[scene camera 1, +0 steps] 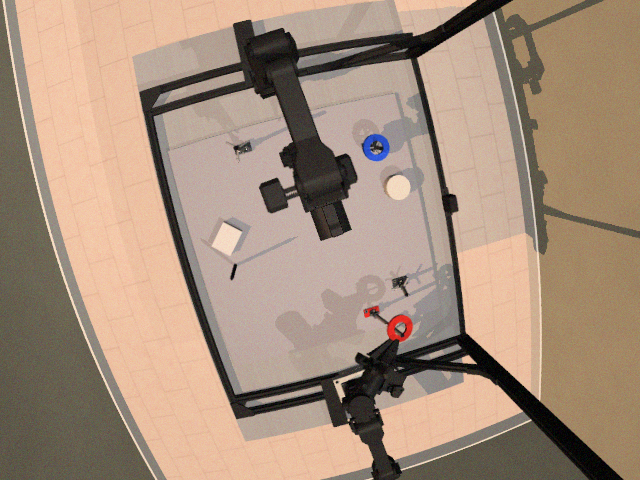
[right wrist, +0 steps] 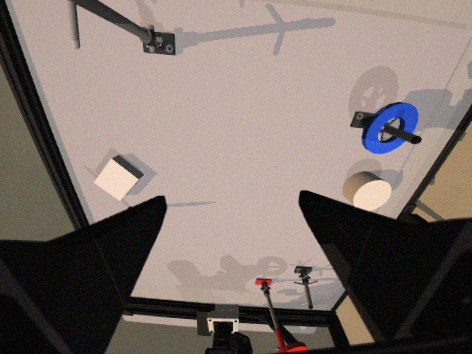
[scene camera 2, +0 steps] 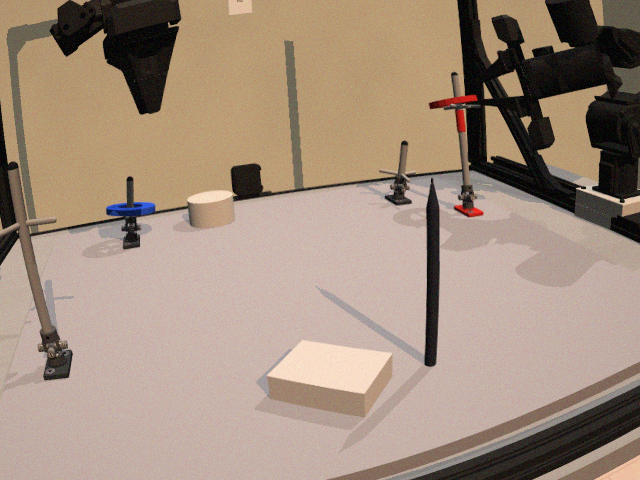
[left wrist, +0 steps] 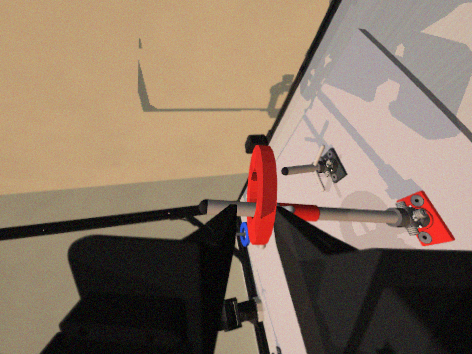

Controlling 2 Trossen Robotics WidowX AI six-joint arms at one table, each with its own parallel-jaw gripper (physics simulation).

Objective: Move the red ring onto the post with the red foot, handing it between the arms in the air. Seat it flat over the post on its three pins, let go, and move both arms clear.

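Seen in the pictures: left gripper, fingertip midpoint: (scene camera 1: 395,338) (scene camera 2: 470,94) (left wrist: 254,212); right gripper, fingertip midpoint: (right wrist: 233,199) (scene camera 2: 149,113); left arm's base, link origin: (scene camera 1: 353,388) (right wrist: 223,326) (scene camera 2: 618,191); right arm's base, link origin: (left wrist: 254,308).
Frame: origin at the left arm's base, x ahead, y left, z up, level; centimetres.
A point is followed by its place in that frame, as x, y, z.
Note:
The red ring (scene camera 1: 391,328) {21.4, -13.4, 12.6} (scene camera 2: 439,103) {23.4, -14.2, 11.8} (left wrist: 265,175) {16.8, -15.0, 12.5} (right wrist: 292,348) {23.6, -15.3, 12.0} is around the upper part of the post with the red foot (scene camera 2: 464,155) {20.8, -12.6, 4.7} (left wrist: 360,215) {20.1, -12.7, 4.3} (right wrist: 271,307) {21.1, -12.8, 3.7}. In scene camera 2 it lies at the pins, slightly tilted, its left side lower; whether it touches all three pins cannot be told. My left gripper (scene camera 1: 396,341) {18.5, -13.6, 13.0} (scene camera 2: 479,101) {18.5, -13.6, 13.0} (left wrist: 254,212) {18.5, -13.6, 13.0} is a little open, its fingertips still at the ring's near rim, one on each side, not clamped. My right gripper (scene camera 1: 333,235) (scene camera 2: 149,112) {61.5, -3.4, 15.6} (right wrist: 233,199) {61.5, -3.4, 15.6} is wide open and empty, high above the table, far from the ring.
A blue ring (scene camera 1: 366,147) {64.7, -21.9, 2.4} (scene camera 2: 144,210) {62.2, -21.5, 1.8} (right wrist: 372,137) {62.9, -22.2, 2.1} sits on a dark-footed post beside a cream cylinder (scene camera 1: 398,187) {52.3, -27.4, 0.5} (scene camera 2: 210,209) {52.9, -24.3, -0.4}. A short pinned post (scene camera 2: 403,160) {26.0, -20.6, 3.1} (left wrist: 302,169) {25.4, -20.7, 3.2} stands near the red-footed one. A cream block (scene camera 2: 328,366) {53.6, 18.7, -1.0}, black pointed rod (scene camera 2: 432,279) {46.0, 19.5, 4.1} and tall post (scene camera 2: 32,268) {73.9, 8.2, 6.4} also stand on the table.

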